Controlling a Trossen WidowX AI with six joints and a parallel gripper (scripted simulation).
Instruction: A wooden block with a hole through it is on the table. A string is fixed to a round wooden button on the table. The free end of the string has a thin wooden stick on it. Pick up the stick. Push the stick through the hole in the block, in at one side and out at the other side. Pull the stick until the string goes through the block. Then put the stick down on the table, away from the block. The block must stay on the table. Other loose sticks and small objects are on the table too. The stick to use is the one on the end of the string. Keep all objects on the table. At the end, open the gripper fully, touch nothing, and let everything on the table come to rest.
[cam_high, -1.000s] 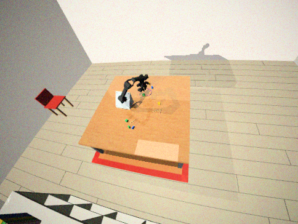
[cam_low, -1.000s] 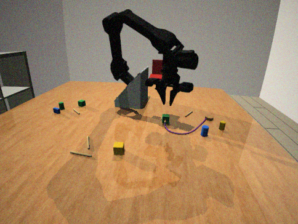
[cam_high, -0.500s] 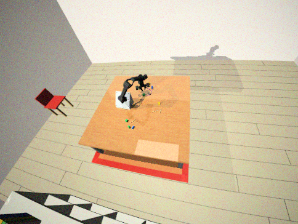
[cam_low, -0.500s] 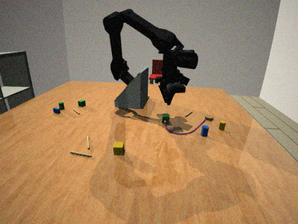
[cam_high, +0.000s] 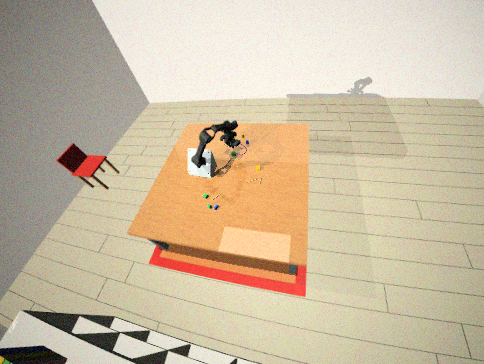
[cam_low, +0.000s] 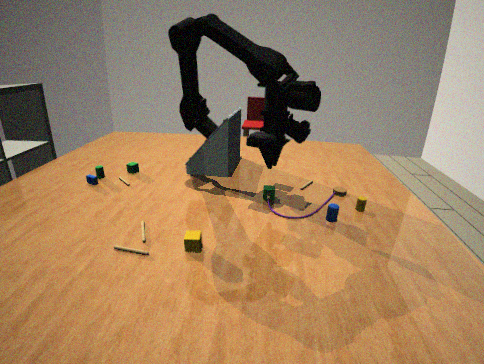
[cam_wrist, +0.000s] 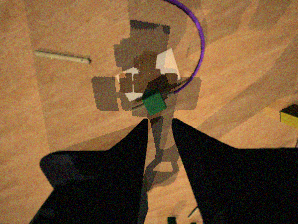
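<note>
Now: the green block 70 mm below my gripper tip. From my gripper tip the other things lie so: yellow cylinder: 10 mm ahead, 240 mm to the left, 70 mm below; round wooden button: 80 mm behind, 200 mm to the left, 80 mm below; blue cylinder: 80 mm ahead, 160 mm to the left, 70 mm below.
</note>
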